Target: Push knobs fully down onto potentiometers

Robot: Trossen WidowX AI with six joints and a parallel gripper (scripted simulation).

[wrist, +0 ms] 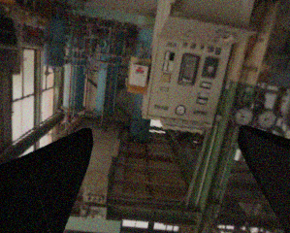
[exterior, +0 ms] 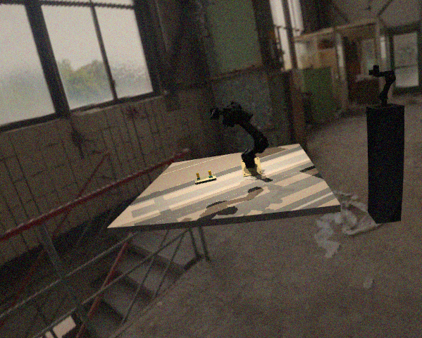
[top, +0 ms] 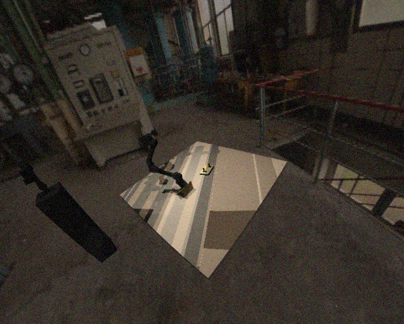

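The knob lies 230 mm ahead of my gripper tip, 480 mm to the right of it and 430 mm below it.
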